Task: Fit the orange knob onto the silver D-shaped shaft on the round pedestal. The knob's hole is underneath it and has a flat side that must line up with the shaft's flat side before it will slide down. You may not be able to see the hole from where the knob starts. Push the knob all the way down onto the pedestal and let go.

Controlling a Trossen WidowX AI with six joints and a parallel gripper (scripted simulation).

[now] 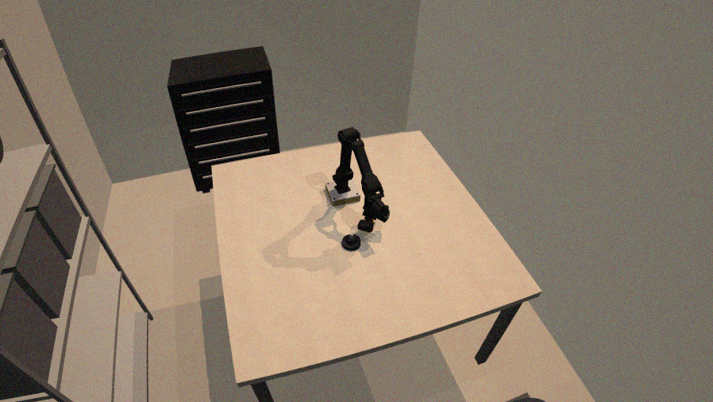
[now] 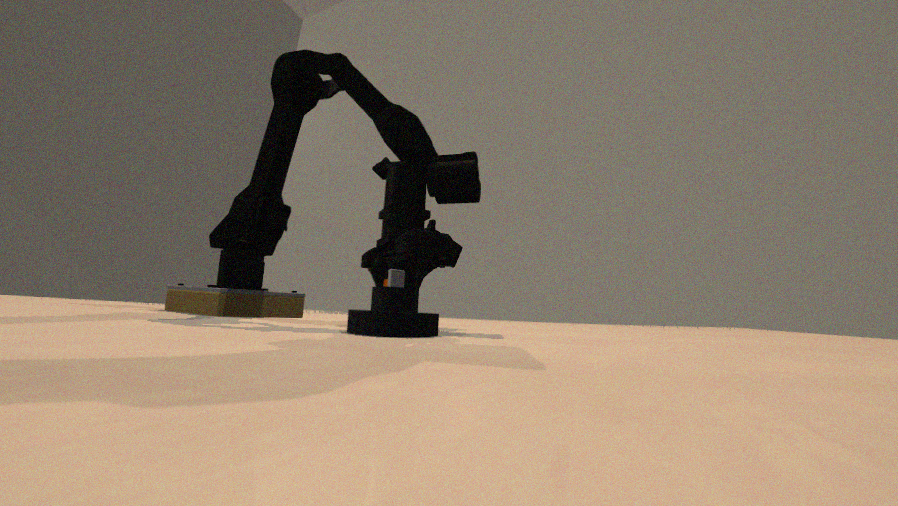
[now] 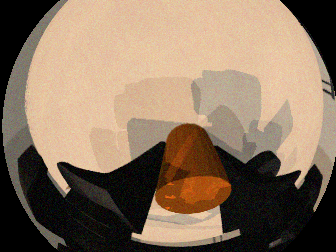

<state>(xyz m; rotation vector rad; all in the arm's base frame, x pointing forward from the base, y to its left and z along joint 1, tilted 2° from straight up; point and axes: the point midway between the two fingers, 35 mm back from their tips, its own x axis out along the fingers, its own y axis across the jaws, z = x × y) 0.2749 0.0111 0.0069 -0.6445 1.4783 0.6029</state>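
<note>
Now: the black round pedestal 50 mm ahead of my gripper tip, 110 mm to the right of it and 20 mm above it. From my gripper tip the other things lie so: orange knob: 30 mm above.
</note>
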